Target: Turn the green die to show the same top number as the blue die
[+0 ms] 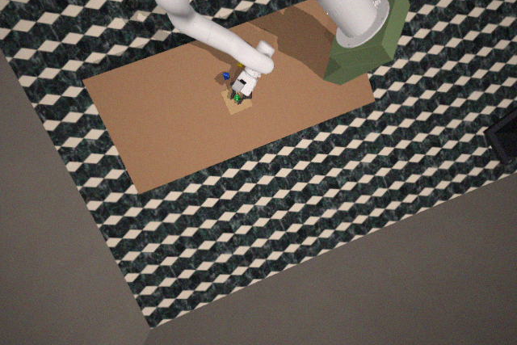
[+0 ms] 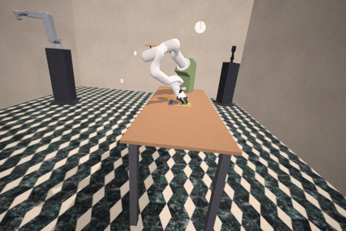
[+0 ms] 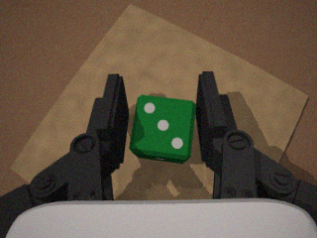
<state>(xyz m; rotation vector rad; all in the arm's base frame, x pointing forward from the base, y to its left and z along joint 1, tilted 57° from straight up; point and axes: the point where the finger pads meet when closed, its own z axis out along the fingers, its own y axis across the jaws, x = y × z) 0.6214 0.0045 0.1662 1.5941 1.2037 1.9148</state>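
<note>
My hand is 1 cm above the green die. Also, from my hand: tan mat (3 cm below); blue die (13 cm to the right, 3 cm behind, 1 cm below); yellow die (14 cm to the right, 14 cm behind, 1 cm below).
</note>
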